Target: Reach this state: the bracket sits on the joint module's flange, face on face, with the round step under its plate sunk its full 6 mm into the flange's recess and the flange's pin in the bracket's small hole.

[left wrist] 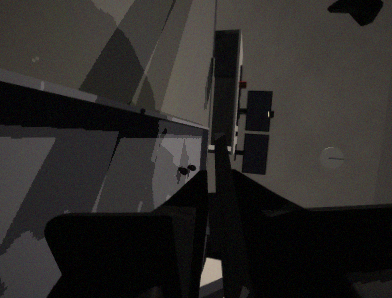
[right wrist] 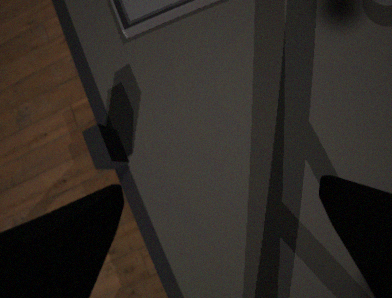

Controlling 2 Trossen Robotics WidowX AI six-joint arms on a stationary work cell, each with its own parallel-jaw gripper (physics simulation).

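Frame: origin at the left arm's base, x ahead, y left, z up, level; centimetres.
Where they show: left gripper, fingertip midpoint: (left wrist: pixel 217 177); right gripper, fingertip midpoint: (right wrist: pixel 220 190).
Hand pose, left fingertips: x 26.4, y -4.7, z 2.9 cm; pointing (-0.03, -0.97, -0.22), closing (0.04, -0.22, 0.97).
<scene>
Each offset is from my left fingertips to the top centre of the thing. "pt": to the spot under its first point.
My left gripper (left wrist: pixel 217 177) is shut on a narrow dark piece, taken to be the bracket (left wrist: pixel 223 205), at the lower middle of the left wrist view. The piece appears edge-on and stands up between the two black fingers; its round step and small hole cannot be made out. My right gripper (right wrist: pixel 220 190) is open, its fingers wide apart with nothing between them, above the grey table top. The joint module, its flange, recess and pin cannot be identified with certainty in either view. A grey round shape (right wrist: pixel 381 14) is cut off at the right wrist view's top right corner.
In the right wrist view, a light-rimmed tray @(pt dx -4.6, dy -25.6, dz -7.7 cm) (right wrist: pixel 150 27) shows at the top and a dark block @(dx +6.5, dy -41.3, dz -2.2 cm) (right wrist: pixel 102 147) at the table's left edge, beside the wooden floor (right wrist: pixel 40 120). In the left wrist view, dark blue panels (left wrist: pixel 259 111) (left wrist: pixel 255 154) stand beside a long narrow box @(pt dx +8.8, dy -40.8, dz -4.5 cm) (left wrist: pixel 226 55).
</scene>
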